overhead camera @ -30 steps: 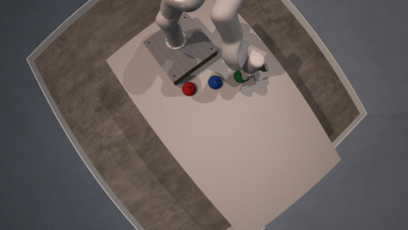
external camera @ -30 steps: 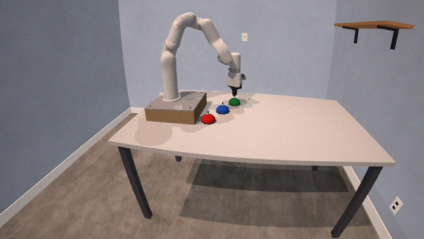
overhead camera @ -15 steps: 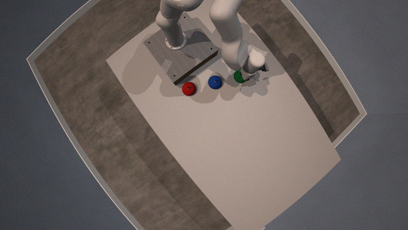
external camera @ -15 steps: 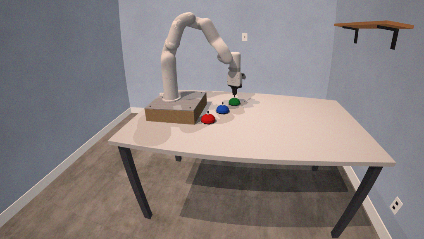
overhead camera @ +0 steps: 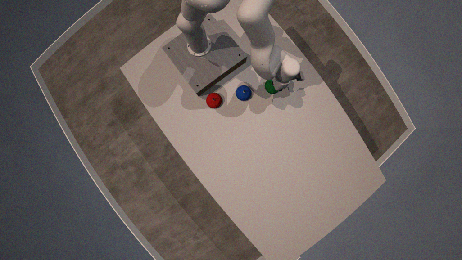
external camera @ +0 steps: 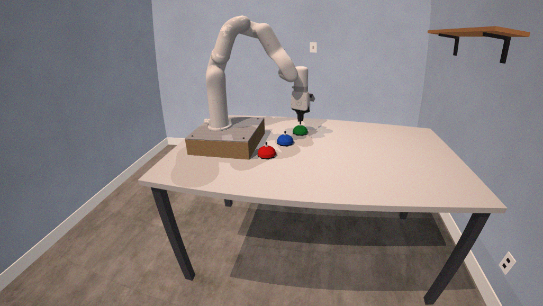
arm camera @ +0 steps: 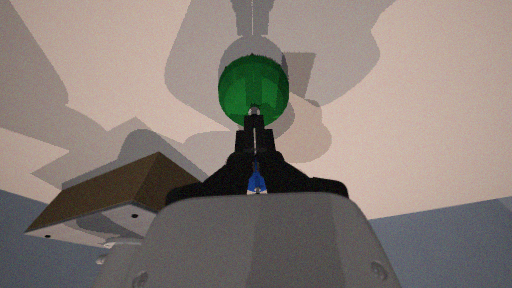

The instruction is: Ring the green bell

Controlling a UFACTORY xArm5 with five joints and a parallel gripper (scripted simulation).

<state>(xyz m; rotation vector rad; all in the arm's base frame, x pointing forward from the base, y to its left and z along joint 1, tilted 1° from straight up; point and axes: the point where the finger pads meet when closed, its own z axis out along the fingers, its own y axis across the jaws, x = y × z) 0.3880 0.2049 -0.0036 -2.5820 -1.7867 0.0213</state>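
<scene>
My hand is 5 cm above the green bell. From my hand the other things lie so: blue bell 6 cm behind, 15 cm to the right, 5 cm below; red bell 11 cm behind, 31 cm to the right, 5 cm below.
</scene>
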